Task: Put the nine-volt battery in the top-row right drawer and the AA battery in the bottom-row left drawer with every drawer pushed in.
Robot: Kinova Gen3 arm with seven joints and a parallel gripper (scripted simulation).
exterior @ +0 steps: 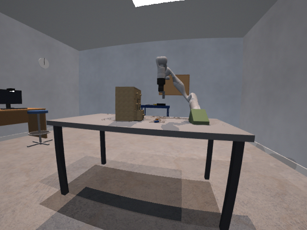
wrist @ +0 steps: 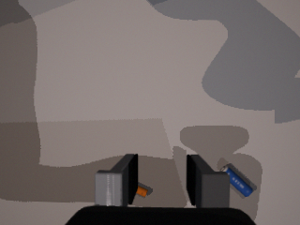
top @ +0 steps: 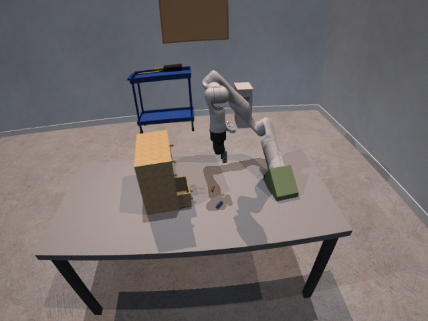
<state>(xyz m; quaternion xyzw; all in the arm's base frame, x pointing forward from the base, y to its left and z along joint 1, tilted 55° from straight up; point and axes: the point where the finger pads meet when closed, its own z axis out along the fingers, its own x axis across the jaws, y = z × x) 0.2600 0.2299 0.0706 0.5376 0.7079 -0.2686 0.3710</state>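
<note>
My gripper is now 30 mm short of the blue cylindrical battery, 100 mm to the right of it and 220 mm above it. Round my hand: orange nine-volt battery (350 mm ahead, 50 mm to the right, 10 mm below); then orange AA battery (60 mm ahead, 30 mm to the right, 220 mm below).
</note>
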